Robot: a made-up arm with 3 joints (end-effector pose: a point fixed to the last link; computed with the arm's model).
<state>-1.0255 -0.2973 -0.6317</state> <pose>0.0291 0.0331 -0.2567 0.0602 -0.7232 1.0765</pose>
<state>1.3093 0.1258 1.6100</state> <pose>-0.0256 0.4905 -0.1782 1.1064 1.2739 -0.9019</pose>
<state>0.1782 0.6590 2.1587</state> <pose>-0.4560 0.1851 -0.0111 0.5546 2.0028 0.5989</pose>
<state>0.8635 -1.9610 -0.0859</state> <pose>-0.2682 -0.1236 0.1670 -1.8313 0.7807 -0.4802</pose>
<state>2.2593 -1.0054 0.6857</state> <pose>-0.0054 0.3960 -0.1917 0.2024 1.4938 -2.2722</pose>
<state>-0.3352 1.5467 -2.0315</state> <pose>0.0163 -0.0089 0.0232 1.1376 -1.3184 -1.2798</pose>
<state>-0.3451 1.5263 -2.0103</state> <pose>0.0189 -0.0029 0.0248 1.1451 -1.3102 -1.2393</pose>
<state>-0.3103 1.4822 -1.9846</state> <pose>0.0219 0.0035 0.0281 1.1197 -1.3462 -1.2073</pose>
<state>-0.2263 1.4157 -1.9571</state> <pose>0.0259 0.0094 0.0324 1.0524 -1.4266 -1.1897</pose>
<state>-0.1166 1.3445 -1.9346</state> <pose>0.0303 0.0130 0.0364 0.9553 -1.5234 -1.1893</pose>
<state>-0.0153 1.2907 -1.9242</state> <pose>0.0333 0.0132 0.0393 0.8587 -1.6063 -1.2057</pose>
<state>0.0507 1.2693 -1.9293</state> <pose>0.0331 0.0103 0.0409 0.7948 -1.6598 -1.2352</pose>
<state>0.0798 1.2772 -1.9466</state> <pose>0.0299 0.0057 0.0416 0.7694 -1.6870 -1.2726</pose>
